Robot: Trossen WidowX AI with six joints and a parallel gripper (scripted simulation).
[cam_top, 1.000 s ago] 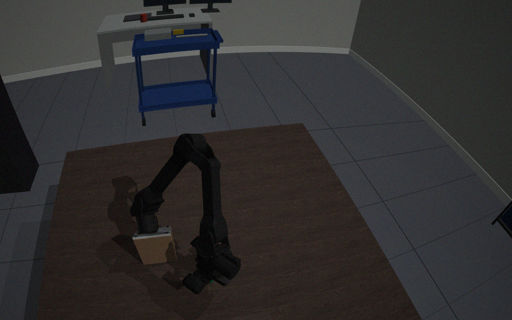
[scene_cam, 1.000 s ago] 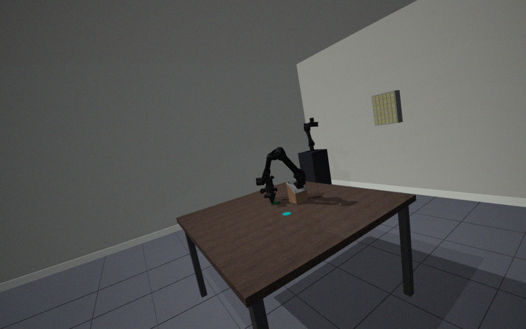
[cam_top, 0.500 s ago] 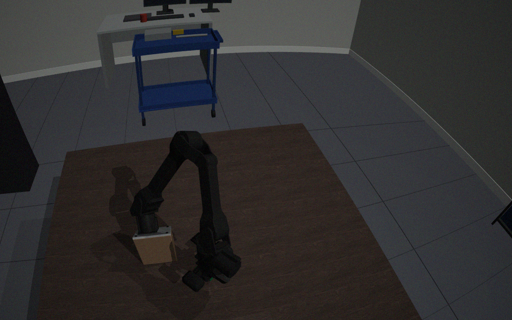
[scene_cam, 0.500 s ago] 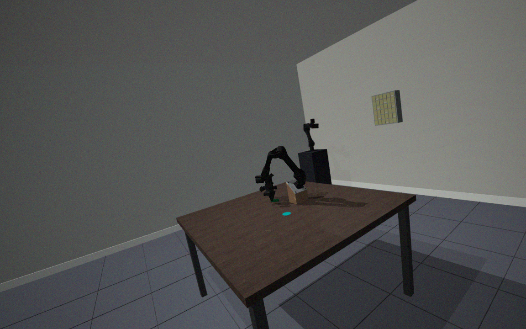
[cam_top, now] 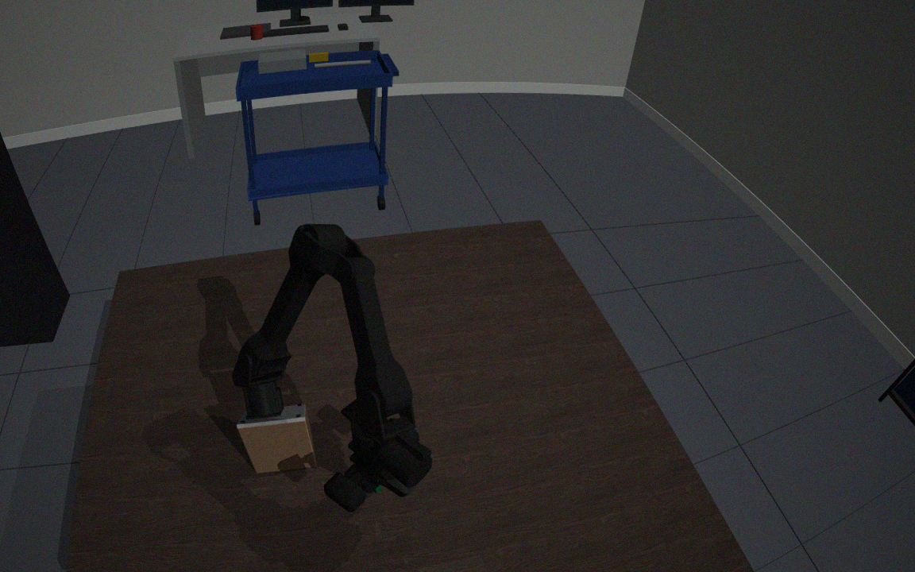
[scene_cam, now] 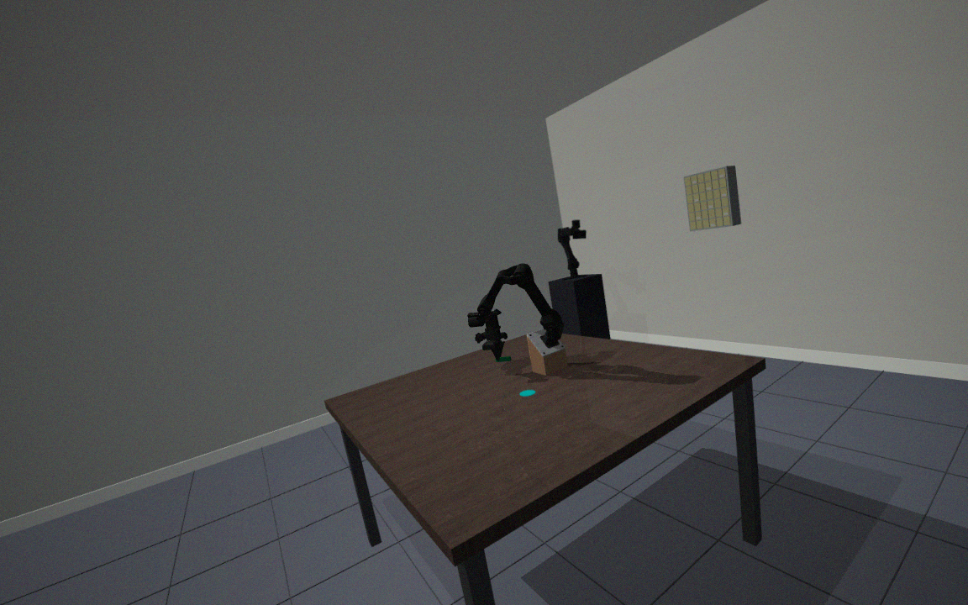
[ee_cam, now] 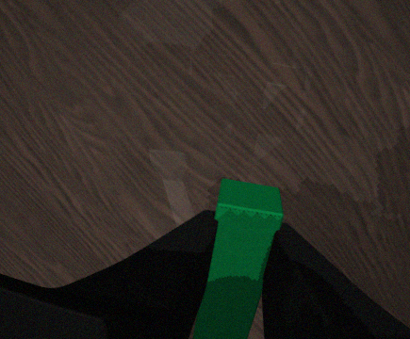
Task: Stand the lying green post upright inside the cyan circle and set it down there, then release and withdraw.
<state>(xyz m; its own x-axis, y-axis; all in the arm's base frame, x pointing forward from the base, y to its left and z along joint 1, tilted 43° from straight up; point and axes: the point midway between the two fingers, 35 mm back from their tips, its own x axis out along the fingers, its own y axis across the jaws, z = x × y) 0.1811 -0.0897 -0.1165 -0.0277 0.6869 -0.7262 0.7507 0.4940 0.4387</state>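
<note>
Right now my gripper tip is 6 cm short of the cyan circle, 28 cm to the right of it and 7 cm above it. From my gripper tip the other things lie so: green post (1 cm behind, 2 cm to the left).
</note>
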